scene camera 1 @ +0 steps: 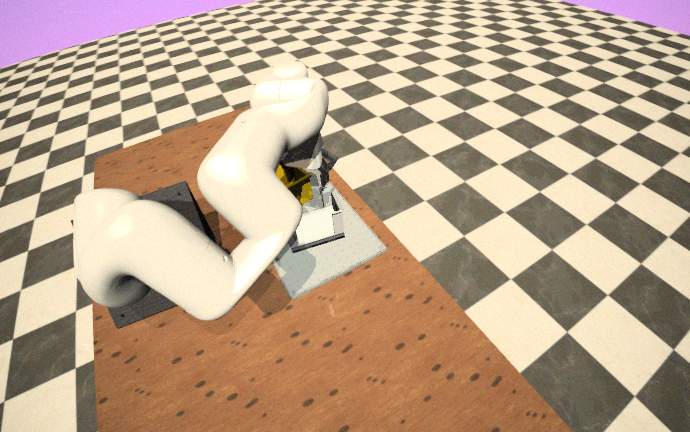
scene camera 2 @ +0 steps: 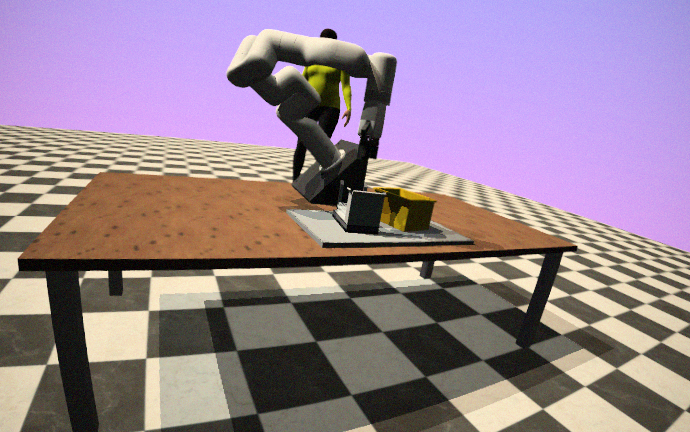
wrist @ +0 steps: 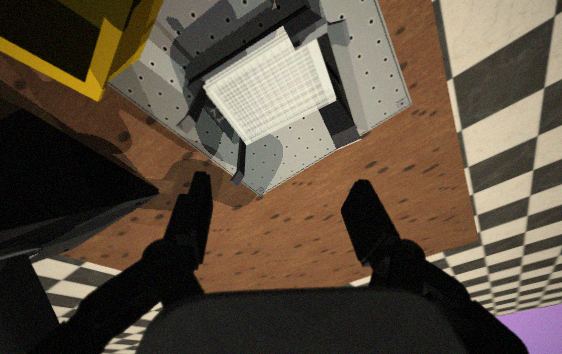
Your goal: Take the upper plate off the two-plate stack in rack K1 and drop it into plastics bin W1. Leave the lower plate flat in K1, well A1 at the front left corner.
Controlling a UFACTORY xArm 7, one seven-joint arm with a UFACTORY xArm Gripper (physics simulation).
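Places are measured from the arm's base along level axes (x ahead, y left, z up), in metres.
Pixels of known places: gripper, fingertip midpoint: [scene camera 1: 308, 181] [scene camera 2: 366, 159] [wrist: 282, 192]; arm's base at its link origin: [scene camera 2: 333, 162].
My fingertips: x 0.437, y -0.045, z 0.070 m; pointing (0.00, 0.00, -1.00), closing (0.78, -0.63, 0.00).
For each thing: its top centre in the pictures, then the offset to it from my fingertips. Level surfaces: height alone.
- white gridded upper plate at its top centre: [wrist: 272, 95] [scene camera 1: 315, 220] dz -0.148, dx +0.001, dy -0.003 m
- black rack K1 at its top centre: [wrist: 270, 130] [scene camera 1: 310, 204] [scene camera 2: 360, 185] dz -0.080, dx -0.005, dy -0.002 m
- Yellow bin W1 at its top centre: [scene camera 1: 277, 178] [scene camera 2: 404, 193] dz -0.100, dx -0.057, dy +0.177 m
- grey perforated board at its top centre: [wrist: 200, 5] [scene camera 2: 381, 225] [scene camera 1: 301, 213] dz -0.199, dx -0.021, dy +0.096 m
- brown table at its surface level: dz -0.213 m
The white gridded upper plate [wrist: 270, 85] lies in black rack K1 [scene camera 1: 318, 244] [scene camera 2: 364, 229] [wrist: 342, 125]. It covers the lower plate in the wrist view, and I cannot make out the seam between the two or well A1. Yellow bin W1 [scene camera 1: 305, 193] [scene camera 2: 420, 214] [wrist: 95, 89] stands beside the rack; the arm partly covers it in scene camera 1. My gripper [scene camera 2: 370, 152] [wrist: 282, 192] is open with nothing between its fingers. It hangs above the height of the rack and bin. In the wrist view the plate lies beyond the fingertips. In scene camera 1 its fingertips are hard to make out.
Rack and bin stand on a grey perforated board [scene camera 1: 351, 254] [scene camera 2: 320, 231] [wrist: 382, 75] on the brown table [scene camera 1: 305, 356] [scene camera 2: 178, 218]. Dark rack posts rise around the plate. The robot's dark base [scene camera 1: 175, 195] [scene camera 2: 320, 180] stands near the board. A person [scene camera 2: 325, 86] stands behind the arm.
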